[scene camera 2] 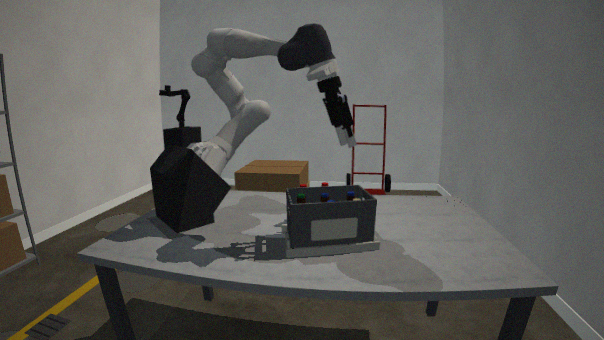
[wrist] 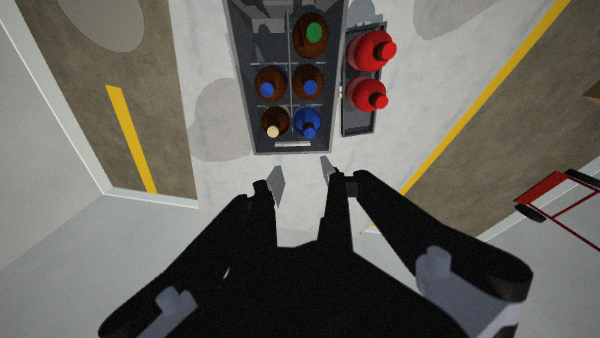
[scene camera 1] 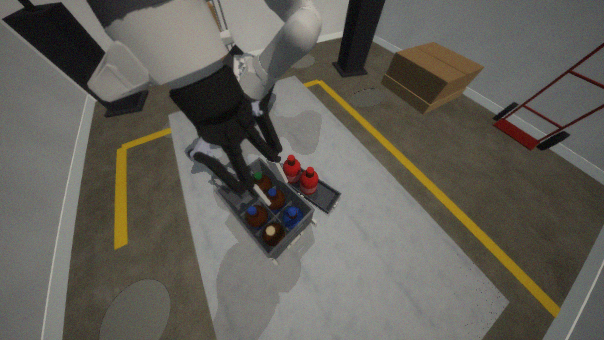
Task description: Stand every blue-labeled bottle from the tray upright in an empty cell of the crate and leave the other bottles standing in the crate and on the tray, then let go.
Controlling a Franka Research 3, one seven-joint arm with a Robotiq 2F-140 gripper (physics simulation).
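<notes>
The grey crate (scene camera 1: pixel 296 237) (scene camera 2: pixel 298 225) (wrist: pixel 242 85) stands on the table. In it a blue bottle (scene camera 1: pixel 292 217) (wrist: pixel 306 119) stands upright at the wrist view's lower right, beside a cream-capped brown bottle (scene camera 1: pixel 275 236) (wrist: pixel 276 118). Behind them stand two blue-capped brown bottles (scene camera 1: pixel 256 217) (wrist: pixel 270 82) (scene camera 1: pixel 275 200) (wrist: pixel 308 80). A green-capped brown bottle (scene camera 1: pixel 263 182) (wrist: pixel 303 46) stands farther back; the cell left of it is empty. Two red bottles (scene camera 1: pixel 291 171) (wrist: pixel 366 52) (scene camera 1: pixel 309 184) (wrist: pixel 364 95) stand on the tray (scene camera 1: pixel 328 199) (wrist: pixel 358 123). My gripper (scene camera 1: pixel 271 184) (scene camera 2: pixel 347 137) (wrist: pixel 302 170) is open and empty, high above the crate.
The tray lies along the crate's long side. The crate's walls rise around the bottles. A cardboard box (scene camera 1: pixel 432 72) (scene camera 2: pixel 272 175) and a red hand truck (scene camera 1: pixel 515 134) (scene camera 2: pixel 369 144) stand beyond the table (scene camera 1: pixel 400 260) (scene camera 2: pixel 475 250).
</notes>
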